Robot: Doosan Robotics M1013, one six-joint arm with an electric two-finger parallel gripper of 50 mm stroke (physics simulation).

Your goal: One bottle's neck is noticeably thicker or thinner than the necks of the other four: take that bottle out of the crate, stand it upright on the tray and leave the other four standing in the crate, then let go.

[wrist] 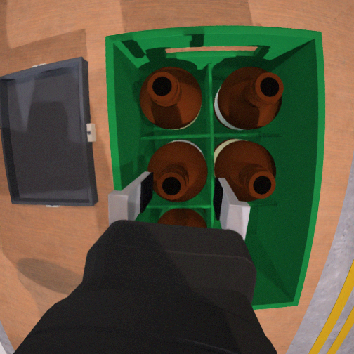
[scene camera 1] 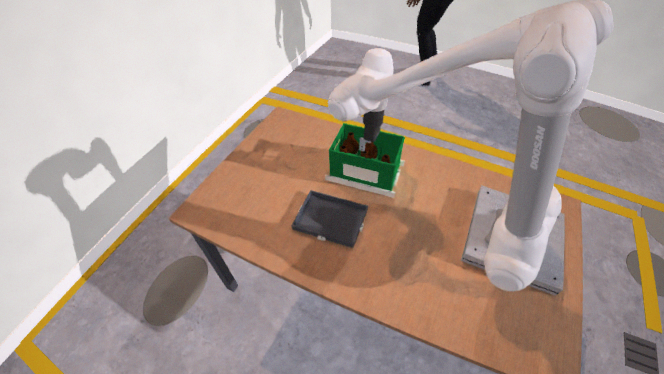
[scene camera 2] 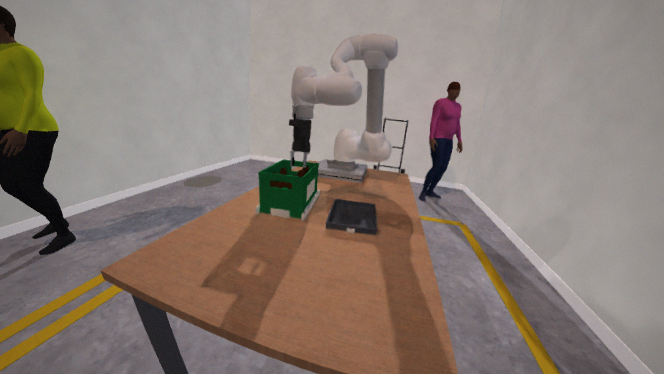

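Seen in the pictures: gripper, fingertip midpoint: (scene camera 1: pixel 364 146) (scene camera 2: pixel 298 166); arm's base, origin of the base link: (scene camera 2: pixel 343 167).
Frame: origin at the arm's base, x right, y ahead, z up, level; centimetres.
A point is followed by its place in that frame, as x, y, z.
The green crate (scene camera 1: pixel 338 166) {-11.6, 72.9, 4.1} (scene camera 2: pixel 272 200) {-0.5, 80.2, 1.0} (wrist: pixel 319 120) holds several upright brown bottles. In the wrist view two stand in the top row, a left bottle (wrist: pixel 186 110) and a right bottle (wrist: pixel 235 107). The middle row has a left bottle (wrist: pixel 172 162) and a right bottle (wrist: pixel 240 160). Another bottle (wrist: pixel 181 218) is mostly hidden behind the gripper body. My gripper (scene camera 1: pixel 364 145) {-3.3, 65.7, 13.1} (scene camera 2: pixel 299 164) {-3.3, 65.7, 13.1} (wrist: pixel 183 187) is open over the crate, its fingers on either side of the middle-left bottle's neck, holding nothing. I cannot tell which neck differs. The dark tray (scene camera 1: pixel 330 219) {-30.5, 63.5, -4.6} (scene camera 2: pixel 352 215) {-29.7, 63.0, -4.7} (wrist: pixel 47 150) bears no bottle.
The crate's walls and green dividers (wrist: pixel 210 107) surround the bottles. The lower-right compartment has no bottle. Crate and tray stand apart on the wooden table (scene camera 1: pixel 240 200) {-44.5, 100.9, -5.2} (scene camera 2: pixel 210 250) {-0.9, 110.9, -5.2}. Pale strips (scene camera 1: pixel 357 186) {-10.4, 63.9, -3.9} edge the crate's base. Two people (scene camera 2: pixel 22 100) (scene camera 2: pixel 445 120) stand off the table.
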